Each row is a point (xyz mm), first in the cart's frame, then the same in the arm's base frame.
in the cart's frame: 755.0 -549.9 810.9
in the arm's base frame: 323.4 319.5 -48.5
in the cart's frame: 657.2 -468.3 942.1
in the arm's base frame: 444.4 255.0 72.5
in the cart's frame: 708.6 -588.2 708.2
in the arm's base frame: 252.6 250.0 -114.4
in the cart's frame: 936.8 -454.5 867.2
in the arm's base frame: 299.4 505.1 52.8
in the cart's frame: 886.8 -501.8 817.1
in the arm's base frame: 280.6 446.1 -5.6
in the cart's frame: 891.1 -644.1 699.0
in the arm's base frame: 214.0 426.4 -177.0
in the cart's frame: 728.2 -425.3 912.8
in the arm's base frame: 386.2 314.1 102.0
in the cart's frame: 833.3 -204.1 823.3
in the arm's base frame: 210.3 382.7 281.8
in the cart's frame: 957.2 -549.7 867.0
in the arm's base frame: 322.7 529.1 -38.6
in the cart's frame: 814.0 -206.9 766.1
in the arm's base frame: 163.6 349.5 262.5
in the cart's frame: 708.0 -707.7 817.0
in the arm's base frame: 388.7 282.7 -195.3
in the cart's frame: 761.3 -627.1 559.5
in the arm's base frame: 114.2 264.6 -198.4
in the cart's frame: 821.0 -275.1 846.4
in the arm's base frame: 256.1 379.9 221.6
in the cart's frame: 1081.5 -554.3 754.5
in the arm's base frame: 188.8 620.4 -81.6
